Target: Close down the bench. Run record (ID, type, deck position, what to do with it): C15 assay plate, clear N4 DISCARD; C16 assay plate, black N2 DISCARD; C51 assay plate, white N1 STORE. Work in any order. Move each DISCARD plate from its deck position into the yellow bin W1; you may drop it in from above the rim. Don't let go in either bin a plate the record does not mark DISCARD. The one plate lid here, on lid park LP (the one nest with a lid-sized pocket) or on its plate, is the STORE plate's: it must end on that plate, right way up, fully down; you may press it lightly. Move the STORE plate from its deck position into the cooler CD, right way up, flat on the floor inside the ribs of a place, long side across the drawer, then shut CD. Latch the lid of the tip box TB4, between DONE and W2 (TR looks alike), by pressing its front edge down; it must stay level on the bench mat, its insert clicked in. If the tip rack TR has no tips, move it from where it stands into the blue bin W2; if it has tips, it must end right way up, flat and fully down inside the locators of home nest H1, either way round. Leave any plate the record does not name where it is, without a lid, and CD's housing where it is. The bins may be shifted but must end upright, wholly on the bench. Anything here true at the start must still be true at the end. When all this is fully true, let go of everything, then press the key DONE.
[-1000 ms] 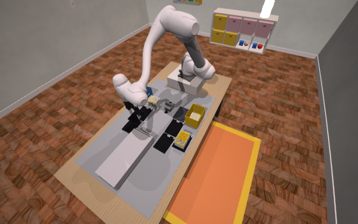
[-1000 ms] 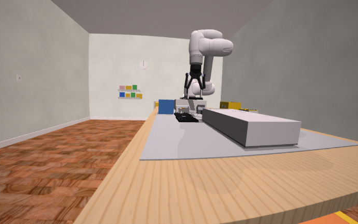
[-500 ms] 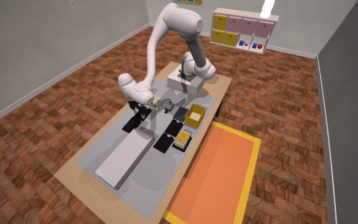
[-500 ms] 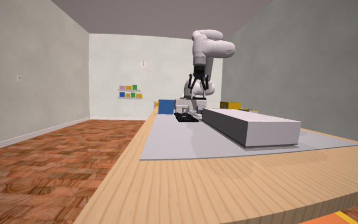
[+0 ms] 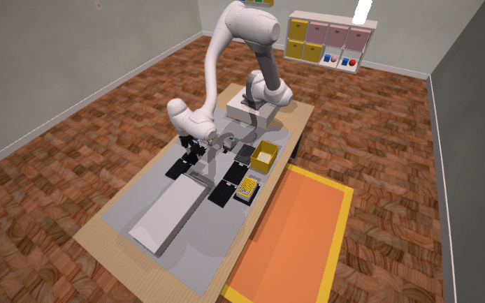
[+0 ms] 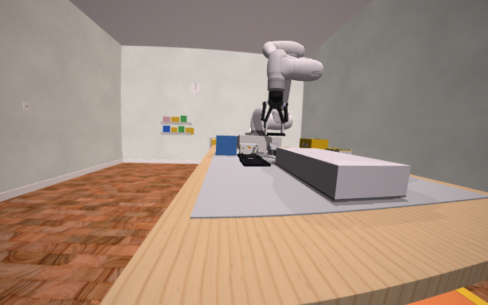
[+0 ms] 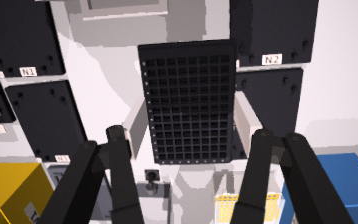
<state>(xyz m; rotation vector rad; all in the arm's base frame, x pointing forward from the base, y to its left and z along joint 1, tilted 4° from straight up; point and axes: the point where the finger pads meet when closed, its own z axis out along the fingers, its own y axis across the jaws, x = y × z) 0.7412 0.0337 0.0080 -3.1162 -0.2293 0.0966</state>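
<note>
My hand is 320 mm past the yellow bin W1, 350 mm to the right of it and 130 mm above it. From my hand the other things lie so: plate lid: 190 mm ahead, 100 mm to the left, 140 mm below; black nest N4: 70 mm behind, 130 mm to the right, 160 mm below; black assay plate: 20 mm below.
</note>
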